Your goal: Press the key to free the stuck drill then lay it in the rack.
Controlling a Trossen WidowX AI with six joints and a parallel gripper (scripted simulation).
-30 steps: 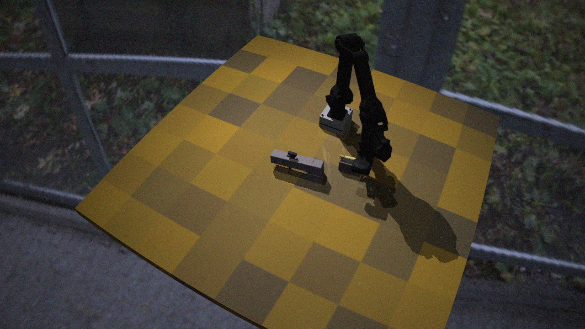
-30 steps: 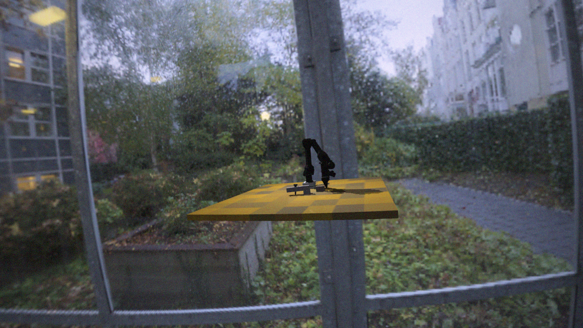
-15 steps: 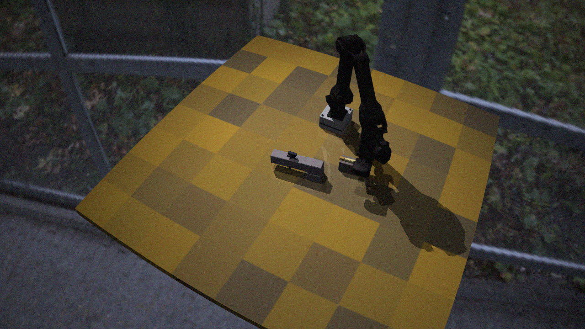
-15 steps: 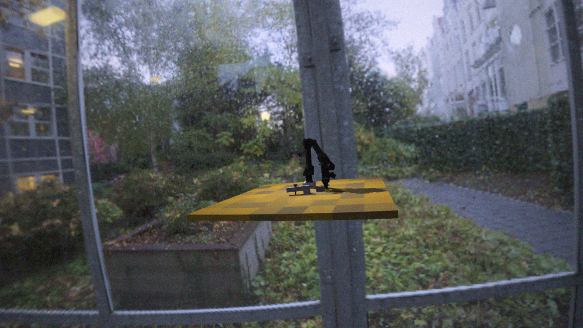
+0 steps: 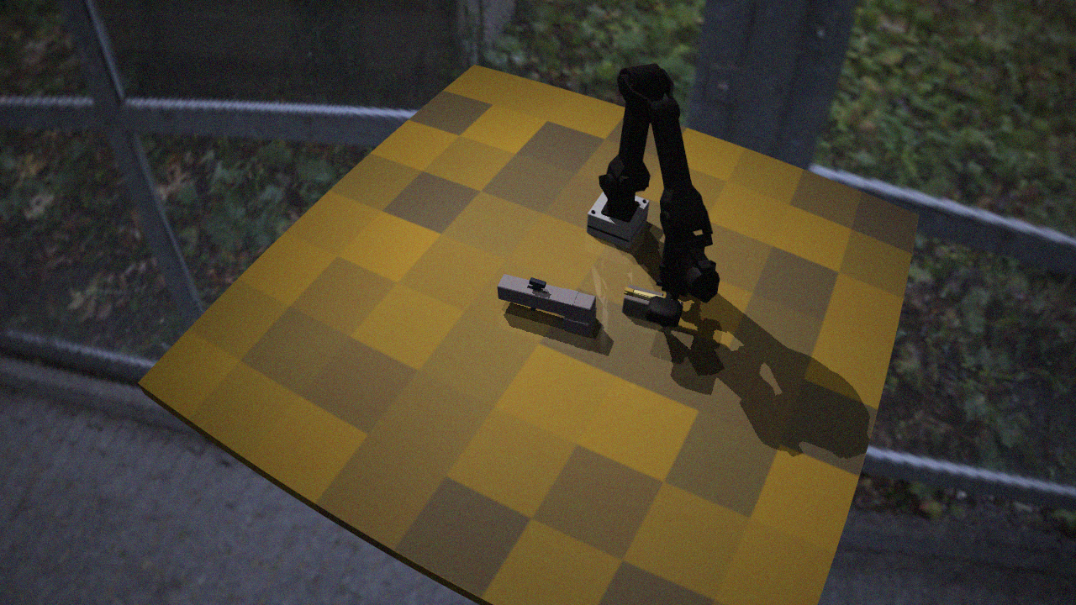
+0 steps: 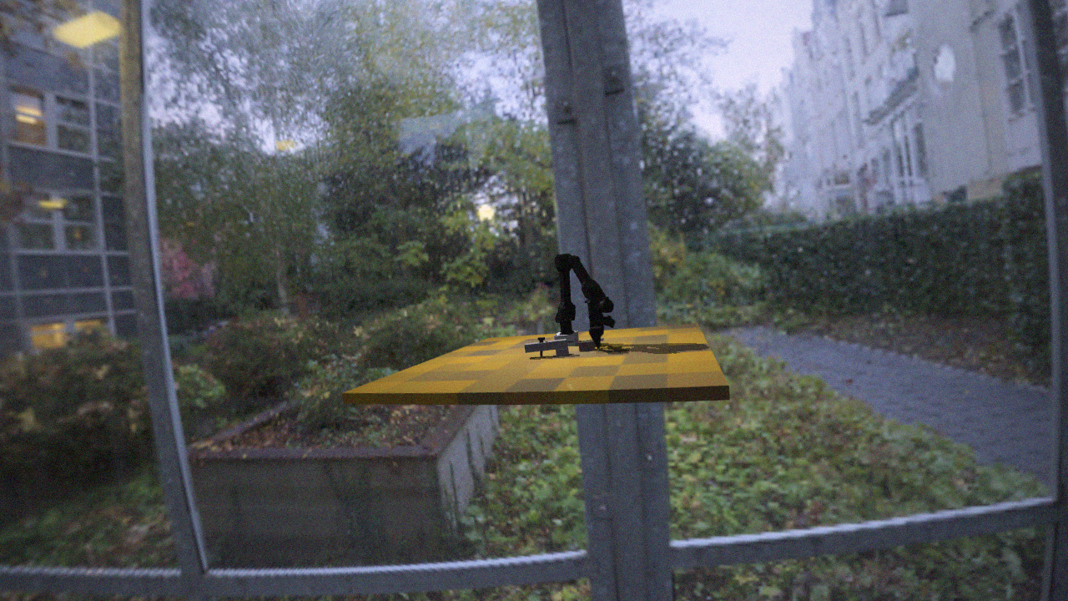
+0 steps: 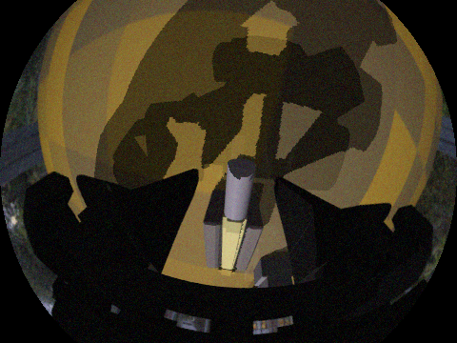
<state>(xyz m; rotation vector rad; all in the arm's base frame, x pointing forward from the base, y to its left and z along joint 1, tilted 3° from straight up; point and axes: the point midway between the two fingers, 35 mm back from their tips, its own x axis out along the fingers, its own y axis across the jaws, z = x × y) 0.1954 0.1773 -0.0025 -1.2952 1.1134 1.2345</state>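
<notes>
My gripper tip is now 40 mm to the left of the drill and 30 mm below it. From my gripper tip the other things lie so: grey block (210 mm to the right, 90 mm ahead, 30 mm above); then dark t-shaped key (240 mm to the right, 100 mm ahead, 40 mm above); then grey rack (50 mm to the right, 10 mm above).
</notes>
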